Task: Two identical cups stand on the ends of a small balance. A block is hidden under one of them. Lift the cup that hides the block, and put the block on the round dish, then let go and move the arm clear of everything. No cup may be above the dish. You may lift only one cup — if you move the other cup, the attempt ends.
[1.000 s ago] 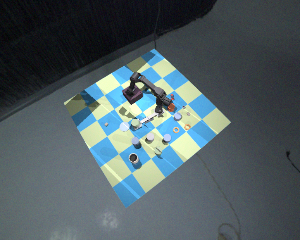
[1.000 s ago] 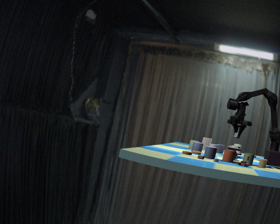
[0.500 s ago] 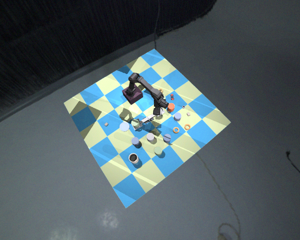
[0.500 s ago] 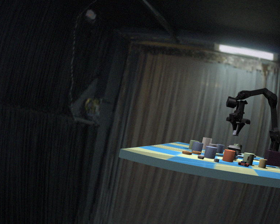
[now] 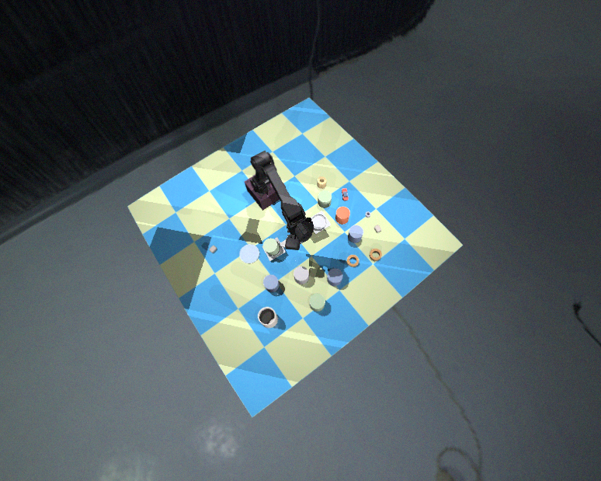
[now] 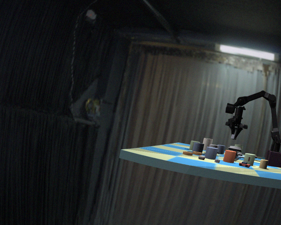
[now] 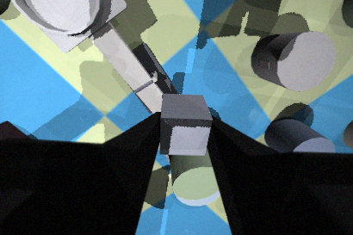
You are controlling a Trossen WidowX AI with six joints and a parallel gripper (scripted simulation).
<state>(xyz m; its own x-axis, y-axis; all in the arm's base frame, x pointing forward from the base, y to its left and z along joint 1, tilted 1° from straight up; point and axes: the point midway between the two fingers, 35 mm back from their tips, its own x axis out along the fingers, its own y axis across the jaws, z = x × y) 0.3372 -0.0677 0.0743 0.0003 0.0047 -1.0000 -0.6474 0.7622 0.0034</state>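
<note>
The white round dish is 140 mm behind my gripper tip, 190 mm to the right of it and 140 mm below it. Round my gripper tip: red-brown cylinder 30 mm ahead, 270 mm to the left, 100 mm below; then cup 170 mm ahead, 340 mm to the right, 100 mm below.
</note>
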